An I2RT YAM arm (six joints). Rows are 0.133 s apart.
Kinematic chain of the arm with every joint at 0, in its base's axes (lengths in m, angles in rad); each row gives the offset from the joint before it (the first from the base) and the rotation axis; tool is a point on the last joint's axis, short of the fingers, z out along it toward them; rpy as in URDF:
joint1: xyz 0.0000 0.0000 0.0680 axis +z
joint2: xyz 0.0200 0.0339 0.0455 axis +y
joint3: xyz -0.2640 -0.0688 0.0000 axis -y
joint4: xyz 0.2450 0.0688 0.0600 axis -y
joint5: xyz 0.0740 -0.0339 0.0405 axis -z
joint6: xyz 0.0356 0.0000 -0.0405 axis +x
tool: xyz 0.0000 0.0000 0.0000 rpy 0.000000 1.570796 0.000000
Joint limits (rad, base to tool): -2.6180..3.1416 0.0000..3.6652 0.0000..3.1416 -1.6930..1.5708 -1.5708..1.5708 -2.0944..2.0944
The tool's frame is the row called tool.
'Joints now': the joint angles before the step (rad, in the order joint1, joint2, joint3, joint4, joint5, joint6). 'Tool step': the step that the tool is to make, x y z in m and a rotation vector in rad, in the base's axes. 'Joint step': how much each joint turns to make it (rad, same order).
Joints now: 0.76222, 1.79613, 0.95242, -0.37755, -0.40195, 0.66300
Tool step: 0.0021, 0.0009, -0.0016, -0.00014, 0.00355, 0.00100
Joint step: -0.00281, 0.01187, 0.00808, -0.00006, -0.00350, -0.00302
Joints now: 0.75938, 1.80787, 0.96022, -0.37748, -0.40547, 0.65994
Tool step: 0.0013, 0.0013, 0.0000, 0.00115, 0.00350, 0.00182
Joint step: -0.00023, 0.00682, 0.00901, -0.00430, -0.00374, -0.00091
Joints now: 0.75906, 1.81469, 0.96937, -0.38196, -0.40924, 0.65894
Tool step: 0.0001, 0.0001, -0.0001, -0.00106, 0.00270, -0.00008
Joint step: -0.00009, 0.00138, 0.00170, -0.00285, -0.00103, 0.00039
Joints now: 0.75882, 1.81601, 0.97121, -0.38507, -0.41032, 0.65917
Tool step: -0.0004, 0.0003, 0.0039, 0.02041, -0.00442, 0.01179
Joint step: 0.00001, -0.01202, -0.00035, 0.00245, -0.01508, -0.00773
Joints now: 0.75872, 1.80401, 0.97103, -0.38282, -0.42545, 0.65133
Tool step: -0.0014, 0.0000, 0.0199, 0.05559, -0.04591, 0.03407
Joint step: 0.00092, -0.05996, 0.00592, -0.00708, -0.02051, -0.03028
